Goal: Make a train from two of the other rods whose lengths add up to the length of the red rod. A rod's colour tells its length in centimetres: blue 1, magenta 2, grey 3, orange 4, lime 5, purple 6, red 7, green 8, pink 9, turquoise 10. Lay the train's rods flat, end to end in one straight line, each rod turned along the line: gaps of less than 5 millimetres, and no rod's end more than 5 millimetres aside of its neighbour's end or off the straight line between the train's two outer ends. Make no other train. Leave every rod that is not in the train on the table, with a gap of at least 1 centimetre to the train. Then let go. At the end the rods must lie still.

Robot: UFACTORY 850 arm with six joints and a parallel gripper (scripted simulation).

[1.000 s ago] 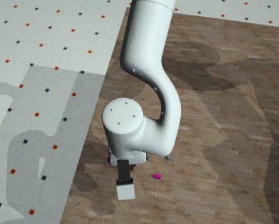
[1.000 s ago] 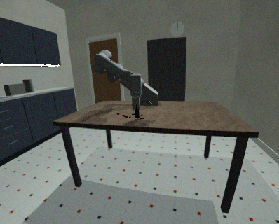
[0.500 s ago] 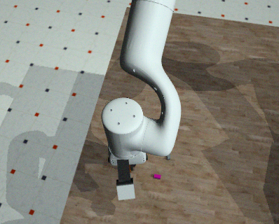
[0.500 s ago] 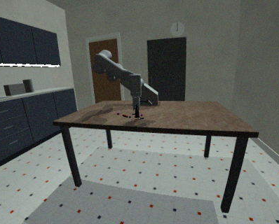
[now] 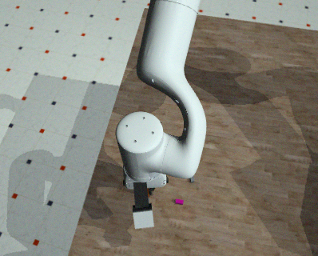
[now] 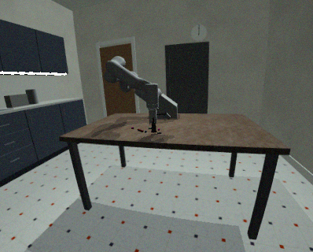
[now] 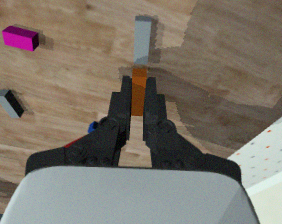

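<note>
The orange rod is 20 mm below my hand. Round my hand: blue rod (20 mm behind, 70 mm to the right, 30 mm below); then red rod (40 mm behind, 130 mm to the right, 30 mm below); then grey rod (10 mm behind, 40 mm to the left, 30 mm below).
</note>
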